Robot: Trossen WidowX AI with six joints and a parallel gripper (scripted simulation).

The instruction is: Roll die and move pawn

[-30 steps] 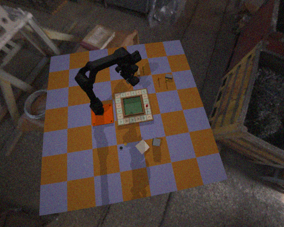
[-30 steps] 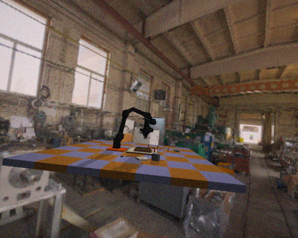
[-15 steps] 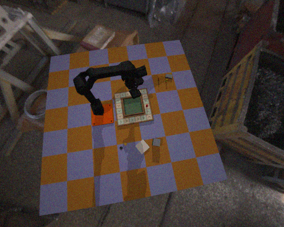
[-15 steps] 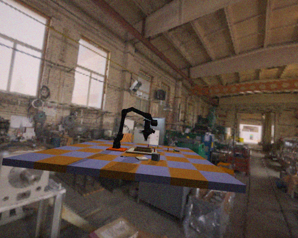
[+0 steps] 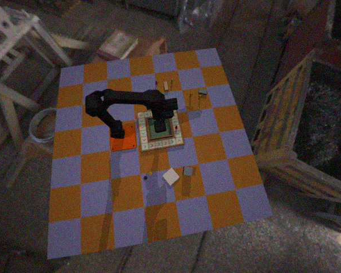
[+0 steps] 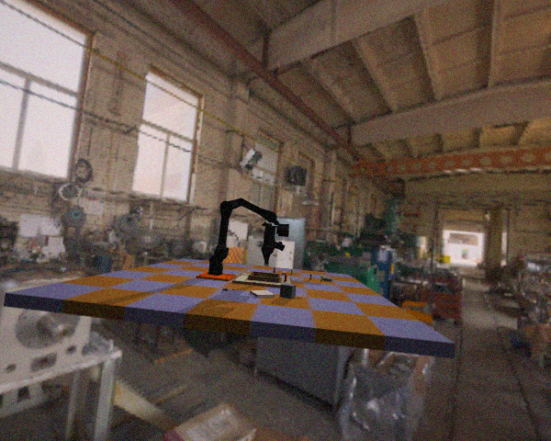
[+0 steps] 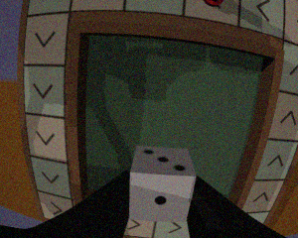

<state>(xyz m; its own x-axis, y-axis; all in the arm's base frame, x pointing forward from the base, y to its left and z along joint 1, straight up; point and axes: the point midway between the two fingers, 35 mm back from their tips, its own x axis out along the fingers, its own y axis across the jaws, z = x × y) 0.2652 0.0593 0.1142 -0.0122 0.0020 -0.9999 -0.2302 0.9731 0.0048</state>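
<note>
My gripper tip is now 110 mm short of the red pawn, 10 mm to the left of it and 60 mm above it. Also, from my gripper tip: green tray 10 mm to the right, 80 mm below; then white flat tile 80 mm ahead, 320 mm to the right, 80 mm below; then white die right at my gripper tip.
</note>
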